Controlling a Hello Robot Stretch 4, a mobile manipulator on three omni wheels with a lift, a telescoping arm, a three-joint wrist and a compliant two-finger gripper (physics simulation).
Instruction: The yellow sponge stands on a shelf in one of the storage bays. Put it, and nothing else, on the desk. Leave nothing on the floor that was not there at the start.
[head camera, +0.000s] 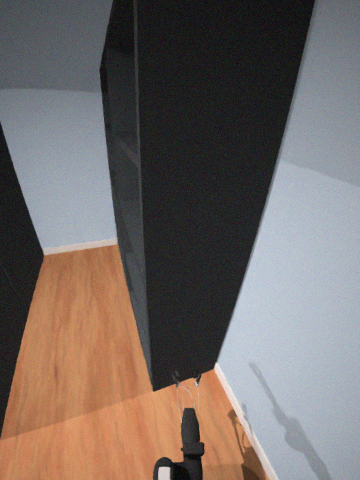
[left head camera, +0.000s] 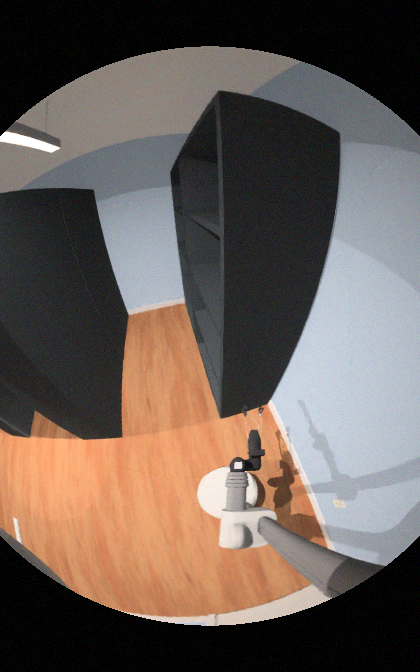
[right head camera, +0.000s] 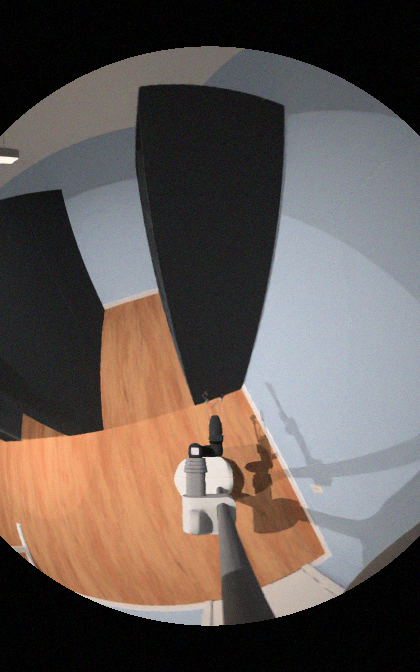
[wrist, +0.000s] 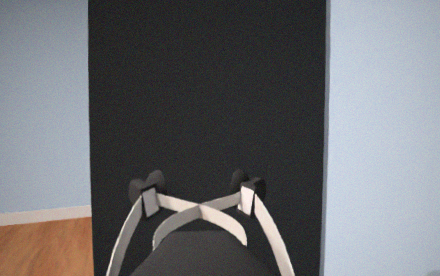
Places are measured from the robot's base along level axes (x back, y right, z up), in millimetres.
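Where they show: gripper, fingertip midpoint: (head camera: 186, 370) (wrist: 198, 185).
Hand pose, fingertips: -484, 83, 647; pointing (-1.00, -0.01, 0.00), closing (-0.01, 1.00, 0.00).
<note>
After its pixels a point has its place, as x, y, z.
The yellow sponge and the desk cannot be made out in these views. A tall black shelf unit (head camera: 200, 175) {-696, 84, 1369} (left head camera: 275, 240) (right head camera: 215, 225) (wrist: 207, 100) {-701, 96, 746} stands against the right wall. Its plain side panel faces me, and its open bays face left, seen at a steep angle, so what stands in them is hidden. My gripper (head camera: 187, 380) (left head camera: 253, 410) (right head camera: 213, 398) (wrist: 198, 185) {-484, 83, 647} is open and empty, its fingertips apart in front of the lower part of the side panel. I cannot tell how large the gap between the fingertips and the panel is.
Another black unit (head camera: 12, 280) {-1254, -1263, 353} (left head camera: 65, 300) (right head camera: 45, 300) stands at the left, with a wood-floored aisle between the two. The blue wall (head camera: 310, 280) {-539, 451, 1104} (left head camera: 370, 350) (right head camera: 345, 320) (wrist: 385, 125) {-670, 406, 704} runs close along the right. A thin white frame (right head camera: 25, 545) shows at the lower left.
</note>
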